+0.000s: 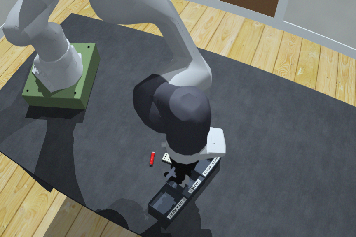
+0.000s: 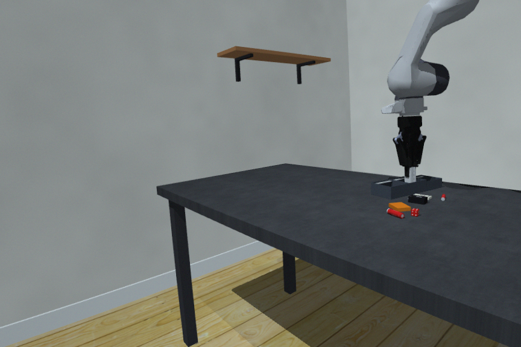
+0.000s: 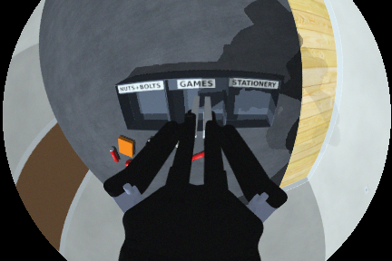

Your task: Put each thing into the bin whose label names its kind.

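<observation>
Right now my hand is 10 mm short of the bin tray and 30 mm above it. Round my hand: black 9V battery: 80 mm behind, 110 mm to the left, 40 mm below; then orange block: 90 mm behind, 200 mm to the left, 40 mm below; then white domino: 70 mm behind, 60 mm to the left, 40 mm below.
</observation>
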